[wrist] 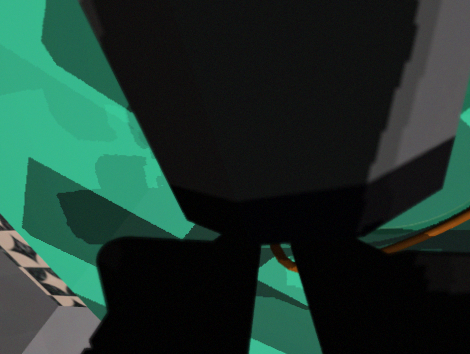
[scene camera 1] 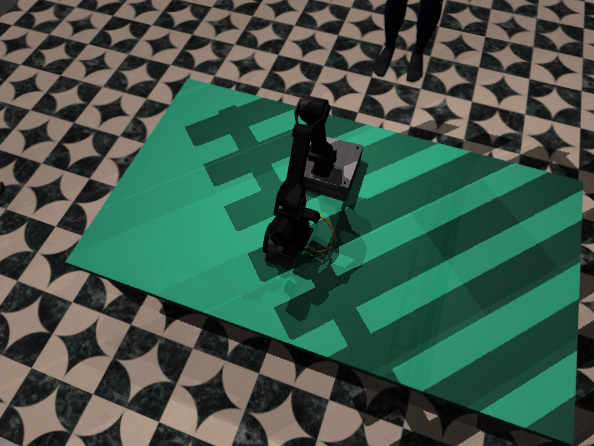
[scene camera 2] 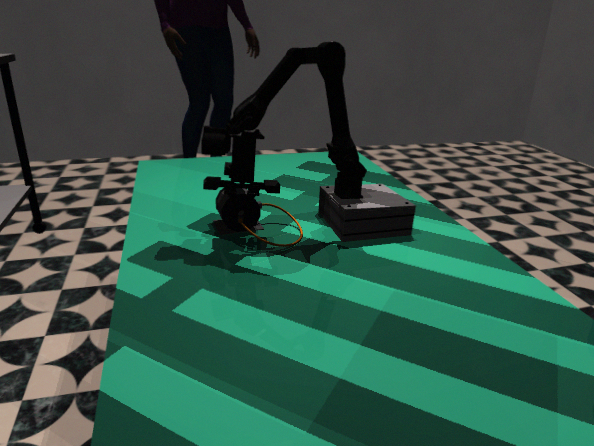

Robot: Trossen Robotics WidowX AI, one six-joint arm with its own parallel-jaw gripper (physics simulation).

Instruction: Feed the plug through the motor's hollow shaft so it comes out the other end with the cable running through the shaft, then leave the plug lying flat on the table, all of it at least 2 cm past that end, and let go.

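Seen in the pictures: gripper, between the fingertips: [scene camera 1: 303,248] [scene camera 2: 240,218]; arm's base, origin of its link: [scene camera 1: 322,168] [scene camera 2: 348,194].
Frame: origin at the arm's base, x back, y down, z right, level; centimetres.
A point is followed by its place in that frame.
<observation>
The motor [scene camera 2: 237,211] [scene camera 1: 278,253] [wrist: 255,105] is a black cylinder lying on the green table [scene camera 2: 339,354] {x -18.1, y 8.5, z -51.5 cm} [scene camera 1: 162,212] {x -33.5, y 8.5, z 48.1 cm}, left of the arm's base. My gripper [scene camera 2: 239,197] [wrist: 276,247] {x -30.0, y 3.1, z -4.7 cm} points straight down onto the motor's top and is shut on the plug. The plug itself is lost in the black of the fingers and the motor, so I cannot tell how far it is in the shaft. The orange cable [scene camera 2: 285,215] {x -16.7, y 5.5, z 2.2 cm} [scene camera 1: 331,231] {x -18.1, y 7.8, z -10.9 cm} [wrist: 283,260] {x -29.5, y 3.0, z -8.2 cm} comes out by the motor and loops on the table to the right. In the wrist view the motor's body fills the upper part.
The arm's grey base block [scene camera 2: 368,212] {x 1.8, y 0.7, z -10.9 cm} [scene camera 1: 339,170] {x 1.4, y -0.2, z -5.8 cm} stands on the table close to the cable loop. A person [scene camera 2: 202,66] [scene camera 1: 410,31] stands on the tiled floor beyond the table's far edge. Striped shadows cross the table.
</observation>
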